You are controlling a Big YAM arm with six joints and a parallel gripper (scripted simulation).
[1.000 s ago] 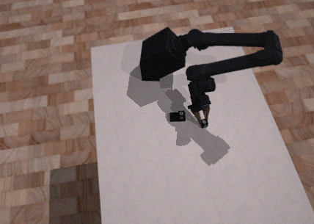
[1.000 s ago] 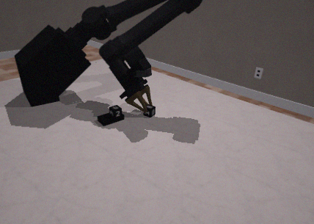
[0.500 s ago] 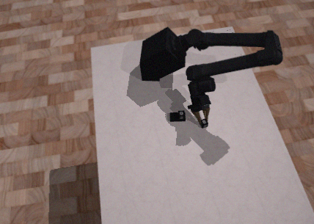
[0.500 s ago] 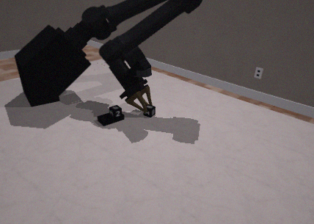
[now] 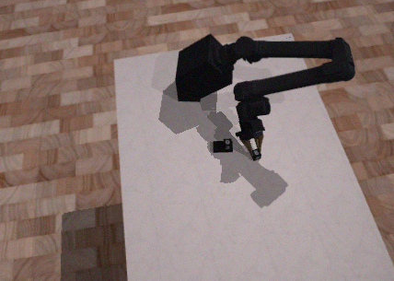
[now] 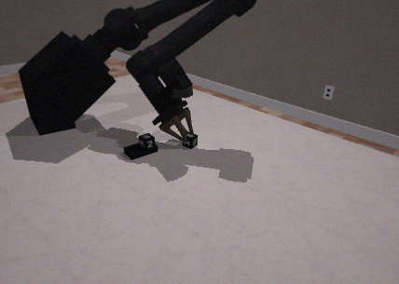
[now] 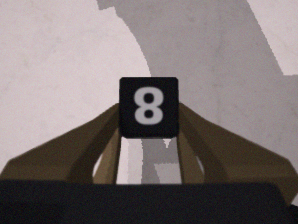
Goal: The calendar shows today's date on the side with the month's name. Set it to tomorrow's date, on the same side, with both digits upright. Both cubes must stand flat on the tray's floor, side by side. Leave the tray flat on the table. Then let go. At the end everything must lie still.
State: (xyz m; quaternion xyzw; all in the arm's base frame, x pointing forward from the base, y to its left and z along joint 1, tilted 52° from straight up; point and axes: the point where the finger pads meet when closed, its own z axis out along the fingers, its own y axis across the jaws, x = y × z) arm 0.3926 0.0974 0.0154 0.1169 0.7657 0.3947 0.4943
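My gripper is now 120 mm to the left of the black tray, 60 mm past it and 10 mm above it. Also, from my hand: black digit cube (10 mm below, 10 mm ahead).
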